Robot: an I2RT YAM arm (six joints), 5 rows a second.
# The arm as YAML. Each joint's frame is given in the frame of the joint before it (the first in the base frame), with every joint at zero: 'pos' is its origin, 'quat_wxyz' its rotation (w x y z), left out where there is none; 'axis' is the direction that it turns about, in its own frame. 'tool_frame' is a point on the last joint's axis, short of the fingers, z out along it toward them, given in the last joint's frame.
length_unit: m
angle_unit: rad
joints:
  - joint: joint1
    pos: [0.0, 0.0, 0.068]
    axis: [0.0, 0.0, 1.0]
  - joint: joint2
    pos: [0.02, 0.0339, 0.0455]
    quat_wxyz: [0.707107, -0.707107, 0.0, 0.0]
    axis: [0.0, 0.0, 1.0]
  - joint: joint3
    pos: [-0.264, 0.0, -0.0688]
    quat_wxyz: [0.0, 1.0, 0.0, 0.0]
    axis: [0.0, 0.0, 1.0]
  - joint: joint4
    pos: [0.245, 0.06, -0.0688]
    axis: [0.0, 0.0, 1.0]
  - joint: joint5
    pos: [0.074, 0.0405, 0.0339]
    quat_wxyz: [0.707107, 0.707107, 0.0, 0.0]
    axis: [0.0, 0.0, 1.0]
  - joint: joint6
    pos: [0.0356, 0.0, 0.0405]
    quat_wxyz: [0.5, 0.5, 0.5, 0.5]
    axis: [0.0, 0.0, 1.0]
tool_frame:
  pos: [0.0, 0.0, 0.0]
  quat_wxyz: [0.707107, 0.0, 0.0, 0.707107]
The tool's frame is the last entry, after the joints.
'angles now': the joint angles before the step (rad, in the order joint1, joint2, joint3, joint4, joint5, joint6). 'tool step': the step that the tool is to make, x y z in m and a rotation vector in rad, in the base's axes. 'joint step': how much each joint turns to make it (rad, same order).
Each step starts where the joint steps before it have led.
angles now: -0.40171, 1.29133, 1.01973, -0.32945, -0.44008, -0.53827
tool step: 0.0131, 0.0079, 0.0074, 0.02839, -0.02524, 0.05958
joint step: 0.03773, 0.03513, 0.04614, 0.01048, -0.03806, 0.01957
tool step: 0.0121, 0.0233, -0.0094, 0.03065, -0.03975, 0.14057
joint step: 0.07898, 0.02168, -0.03393, 0.08477, -0.07435, 0.00257
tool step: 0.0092, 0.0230, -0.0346, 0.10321, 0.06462, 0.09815
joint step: 0.07424, 0.05214, -0.08280, 0.08513, -0.06594, 0.06903
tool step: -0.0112, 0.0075, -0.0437, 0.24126, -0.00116, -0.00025
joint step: 0.00590, 0.01024, -0.22361, 0.35126, -0.11736, 0.26399
